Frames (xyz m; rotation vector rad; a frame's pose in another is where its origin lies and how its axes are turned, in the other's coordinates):
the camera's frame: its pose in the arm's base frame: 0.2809 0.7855 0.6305 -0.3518 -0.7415 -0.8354
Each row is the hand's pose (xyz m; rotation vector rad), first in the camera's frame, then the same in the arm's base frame.
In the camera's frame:
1: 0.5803 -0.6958 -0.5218 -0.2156 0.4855 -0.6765
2: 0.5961 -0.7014 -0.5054 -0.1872 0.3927 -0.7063
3: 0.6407 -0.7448 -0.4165 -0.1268 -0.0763 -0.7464
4: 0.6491 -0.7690 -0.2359 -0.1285 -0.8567 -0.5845
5: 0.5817 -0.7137 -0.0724 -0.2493 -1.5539 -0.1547
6: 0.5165 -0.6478 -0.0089 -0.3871 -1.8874 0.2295
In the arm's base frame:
1: 0.2367 -0.2579 0.6802 -0.0681 -0.3019 -1.5796
2: 0.2319 -0.2610 0.7030 -0.0729 -0.4096 -1.5951
3: 0.1780 -0.2635 0.7971 -0.2148 -0.9062 -1.5837
4: 0.0813 -0.1836 0.9296 -0.6369 -1.6411 -1.2999
5: 0.0202 -0.0217 0.9958 -1.2268 -2.1164 -0.6876
6: 0.0134 0.0905 0.9937 -1.6243 -2.1941 -0.1840

